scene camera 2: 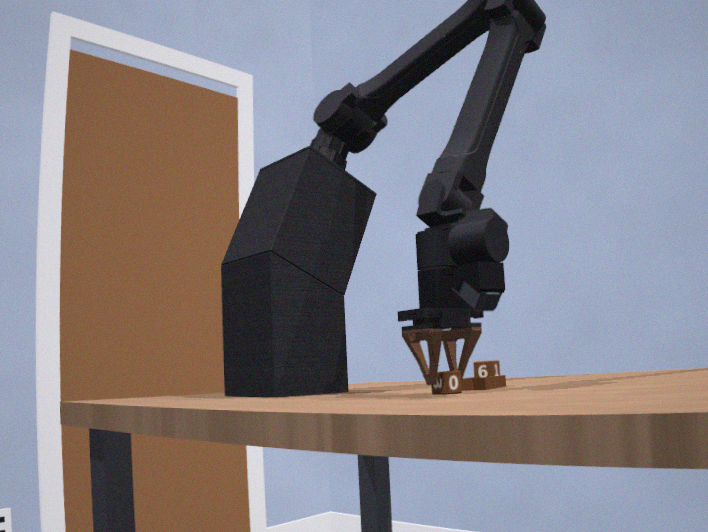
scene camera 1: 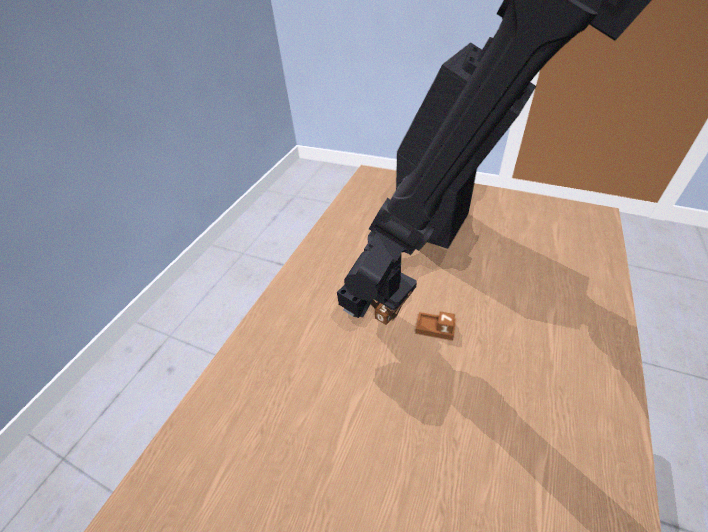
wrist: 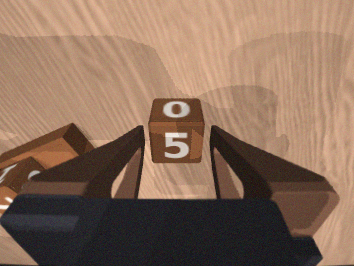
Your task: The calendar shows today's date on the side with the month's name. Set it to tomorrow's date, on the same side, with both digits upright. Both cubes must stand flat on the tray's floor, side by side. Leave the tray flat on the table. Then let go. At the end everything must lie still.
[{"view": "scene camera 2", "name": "my gripper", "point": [444,383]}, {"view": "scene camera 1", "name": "my gripper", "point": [385,311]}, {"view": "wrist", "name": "my gripper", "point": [177,133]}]
